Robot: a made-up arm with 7 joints.
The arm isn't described. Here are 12 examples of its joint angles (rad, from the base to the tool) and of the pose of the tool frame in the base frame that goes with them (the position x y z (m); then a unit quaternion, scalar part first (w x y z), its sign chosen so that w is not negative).
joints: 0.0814 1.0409 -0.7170 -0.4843 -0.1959 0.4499 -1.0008
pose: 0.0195 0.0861 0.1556 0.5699 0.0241 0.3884 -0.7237
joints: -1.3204 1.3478 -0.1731 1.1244 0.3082 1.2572 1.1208
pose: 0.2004 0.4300 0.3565 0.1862 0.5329 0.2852 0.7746
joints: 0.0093 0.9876 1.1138 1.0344 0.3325 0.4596 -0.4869
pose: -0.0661 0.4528 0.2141 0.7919 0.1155 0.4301 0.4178
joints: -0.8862 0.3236 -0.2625 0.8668 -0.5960 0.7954 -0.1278
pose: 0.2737 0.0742 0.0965 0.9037 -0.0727 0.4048 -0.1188
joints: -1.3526 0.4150 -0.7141 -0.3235 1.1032 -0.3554 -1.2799
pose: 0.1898 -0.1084 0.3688 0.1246 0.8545 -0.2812 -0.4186
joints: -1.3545 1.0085 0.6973 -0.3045 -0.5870 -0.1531 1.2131
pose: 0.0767 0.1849 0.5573 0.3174 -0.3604 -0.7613 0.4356
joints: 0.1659 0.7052 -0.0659 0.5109 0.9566 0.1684 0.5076
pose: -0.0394 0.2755 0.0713 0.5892 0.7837 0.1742 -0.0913
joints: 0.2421 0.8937 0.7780 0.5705 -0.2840 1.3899 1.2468
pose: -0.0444 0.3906 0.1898 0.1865 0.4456 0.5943 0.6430
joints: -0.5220 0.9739 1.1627 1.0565 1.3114 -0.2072 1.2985
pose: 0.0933 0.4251 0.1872 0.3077 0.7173 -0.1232 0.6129
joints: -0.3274 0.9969 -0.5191 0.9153 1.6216 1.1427 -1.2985
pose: 0.0944 0.3889 0.1701 0.1755 0.5742 0.7891 0.1299
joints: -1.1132 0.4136 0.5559 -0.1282 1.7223 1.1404 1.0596
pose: 0.2486 0.2348 0.3987 0.0490 0.4302 -0.0604 0.8994
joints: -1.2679 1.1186 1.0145 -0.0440 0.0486 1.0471 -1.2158
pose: 0.0901 0.3528 0.5426 0.9205 0.0748 -0.3769 -0.0714
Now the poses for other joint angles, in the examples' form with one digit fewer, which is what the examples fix.
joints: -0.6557 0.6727 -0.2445 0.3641 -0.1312 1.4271 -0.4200
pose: 0.231 0.187 0.142 0.808 0.127 0.574 -0.031
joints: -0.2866 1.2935 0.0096 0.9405 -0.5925 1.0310 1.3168
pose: 0.070 0.422 0.225 0.276 0.553 0.409 0.672
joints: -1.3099 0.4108 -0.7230 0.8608 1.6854 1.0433 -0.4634
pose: 0.375 0.080 0.259 0.408 0.881 0.114 0.211
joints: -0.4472 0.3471 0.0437 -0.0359 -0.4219 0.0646 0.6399
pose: 0.203 0.084 0.224 0.945 -0.035 -0.181 0.270
